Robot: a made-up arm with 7 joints. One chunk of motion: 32 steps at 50 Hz.
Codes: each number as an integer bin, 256 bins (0 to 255) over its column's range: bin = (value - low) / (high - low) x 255, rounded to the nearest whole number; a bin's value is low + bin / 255 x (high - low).
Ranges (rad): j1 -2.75..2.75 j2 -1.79..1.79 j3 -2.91..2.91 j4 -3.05..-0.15 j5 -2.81..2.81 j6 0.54..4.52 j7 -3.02..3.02
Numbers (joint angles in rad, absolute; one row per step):
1: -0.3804 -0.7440 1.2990 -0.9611 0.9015 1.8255 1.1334
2: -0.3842 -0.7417 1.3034 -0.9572 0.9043 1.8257 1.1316
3: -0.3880 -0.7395 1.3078 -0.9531 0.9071 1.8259 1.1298
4: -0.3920 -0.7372 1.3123 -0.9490 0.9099 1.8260 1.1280
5: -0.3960 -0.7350 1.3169 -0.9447 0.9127 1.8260 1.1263
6: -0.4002 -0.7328 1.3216 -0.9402 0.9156 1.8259 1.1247
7: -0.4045 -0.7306 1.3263 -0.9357 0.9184 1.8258 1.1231
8: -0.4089 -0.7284 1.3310 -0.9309 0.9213 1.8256 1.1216
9: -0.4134 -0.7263 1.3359 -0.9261 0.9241 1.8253 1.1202
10: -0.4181 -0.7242 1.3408 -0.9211 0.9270 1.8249 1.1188
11: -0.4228 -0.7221 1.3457 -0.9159 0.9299 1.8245 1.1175
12: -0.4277 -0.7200 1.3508 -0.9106 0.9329 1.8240 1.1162
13: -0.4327 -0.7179 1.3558 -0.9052 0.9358 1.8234 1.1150
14: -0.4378 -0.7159 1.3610 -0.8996 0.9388 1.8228 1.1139
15: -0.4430 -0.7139 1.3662 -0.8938 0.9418 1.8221 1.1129
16: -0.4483 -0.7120 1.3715 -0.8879 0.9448 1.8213 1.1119
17: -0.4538 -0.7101 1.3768 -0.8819 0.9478 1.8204 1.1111
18: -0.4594 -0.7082 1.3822 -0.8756 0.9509 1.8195 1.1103
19: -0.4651 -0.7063 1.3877 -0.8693 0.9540 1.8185 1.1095
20: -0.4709 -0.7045 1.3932 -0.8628 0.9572 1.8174 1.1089
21: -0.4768 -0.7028 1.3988 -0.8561 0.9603 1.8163 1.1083
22: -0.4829 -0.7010 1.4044 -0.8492 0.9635 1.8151 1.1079
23: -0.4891 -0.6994 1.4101 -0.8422 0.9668 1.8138 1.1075
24: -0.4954 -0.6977 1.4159 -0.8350 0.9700 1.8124 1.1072
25: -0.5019 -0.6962 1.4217 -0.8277 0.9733 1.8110 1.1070
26: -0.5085 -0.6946 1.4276 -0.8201 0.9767 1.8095 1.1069
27: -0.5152 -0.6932 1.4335 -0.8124 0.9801 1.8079 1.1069
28: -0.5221 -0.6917 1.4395 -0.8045 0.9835 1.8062 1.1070
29: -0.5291 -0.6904 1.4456 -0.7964 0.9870 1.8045 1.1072
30: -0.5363 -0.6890 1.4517 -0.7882 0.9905 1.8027 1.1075
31: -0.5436 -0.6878 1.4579 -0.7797 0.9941 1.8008 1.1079
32: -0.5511 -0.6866 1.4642 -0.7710 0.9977 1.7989 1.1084
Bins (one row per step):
1: 110 75 184 184 168 82 175
2: 110 75 185 184 169 82 175
3: 110 75 185 184 169 82 175
4: 109 75 185 185 169 82 175
5: 109 75 185 185 169 82 175
6: 109 75 185 186 169 82 175
7: 109 75 186 186 169 82 175
8: 109 76 186 186 169 82 175
9: 108 76 186 187 169 82 175
10: 108 76 186 187 170 82 175
11: 108 76 186 188 170 82 175
12: 108 76 187 188 170 82 175
13: 107 76 187 189 170 82 175
14: 107 77 187 189 170 82 175
15: 107 77 187 190 170 82 174
16: 107 77 188 190 170 82 174
17: 106 77 188 191 171 82 174
18: 106 77 188 191 171 82 174
19: 106 77 188 192 171 82 174
20: 106 77 189 192 171 82 174
21: 105 77 189 193 171 82 174
22: 105 78 189 194 171 82 174
23: 105 78 189 194 171 82 174
24: 105 78 190 195 172 82 174
25: 104 78 190 195 172 81 174
26: 104 78 190 196 172 81 174
27: 104 78 190 197 172 81 174
28: 103 78 191 197 172 81 174
29: 103 78 191 198 172 81 174
30: 103 78 191 199 172 81 174
31: 102 79 191 200 173 81 174
32: 102 79 192 200 173 81 174

